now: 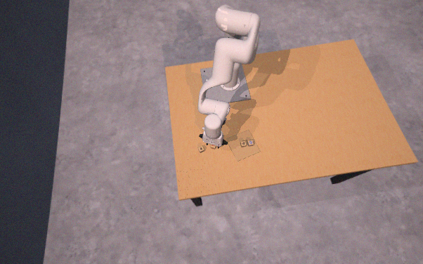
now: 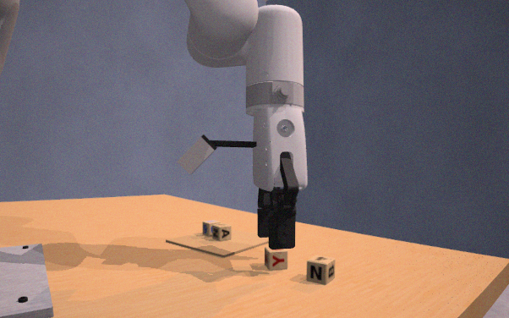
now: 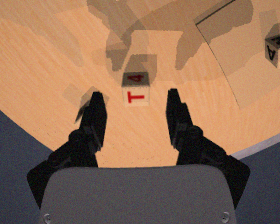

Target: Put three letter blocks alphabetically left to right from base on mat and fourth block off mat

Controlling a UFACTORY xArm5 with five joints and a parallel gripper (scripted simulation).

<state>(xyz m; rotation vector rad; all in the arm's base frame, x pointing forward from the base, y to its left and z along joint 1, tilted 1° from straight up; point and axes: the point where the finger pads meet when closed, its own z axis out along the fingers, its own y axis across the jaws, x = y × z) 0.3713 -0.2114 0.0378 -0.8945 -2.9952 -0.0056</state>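
My hand is 4 cm above the red-lettered block. Round my hand: blue-lettered block 5 cm ahead, 20 cm to the left, 3 cm below; black-lettered block 7 cm to the right, 4 cm below; thin tan mat 4 cm ahead, 16 cm to the left, 5 cm below.
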